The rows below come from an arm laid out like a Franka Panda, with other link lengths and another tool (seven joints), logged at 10 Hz.
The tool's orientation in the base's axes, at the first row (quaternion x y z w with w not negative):
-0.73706 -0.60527 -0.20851 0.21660
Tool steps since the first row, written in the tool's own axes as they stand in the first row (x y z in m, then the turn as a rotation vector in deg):
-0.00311 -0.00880 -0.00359 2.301 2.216 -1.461
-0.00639 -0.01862 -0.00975 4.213 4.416 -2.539
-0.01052 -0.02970 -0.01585 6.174 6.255 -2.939
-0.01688 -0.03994 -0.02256 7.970 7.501 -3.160
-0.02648 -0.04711 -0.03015 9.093 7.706 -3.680
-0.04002 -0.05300 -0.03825 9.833 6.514 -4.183
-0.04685 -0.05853 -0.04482 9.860 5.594 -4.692
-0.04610 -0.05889 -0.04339 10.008 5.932 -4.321
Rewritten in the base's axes. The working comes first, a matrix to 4 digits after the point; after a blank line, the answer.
The tool's axes in the first row as the columns of a matrix, in the base's axes (used below as rounded here):
0.1803 0.9826 0.0452
0.8019 -0.1735 0.5717
0.5696 -0.0669 -0.8192

-0.00937 -0.00302 0.00176 2.526 0.625 2.359
-0.01989 -0.00747 0.00559 4.984 1.161 4.184
-0.03180 -0.01234 0.00898 7.126 2.185 5.506
-0.04331 -0.01950 0.01154 8.665 3.283 6.627
-0.05243 -0.03030 0.01277 9.045 3.851 7.678
-0.06102 -0.04476 0.01208 7.984 4.363 8.592
-0.06798 -0.05304 0.01395 7.062 4.254 9.086
-0.06814 -0.05156 0.01323 7.438 4.526 8.843

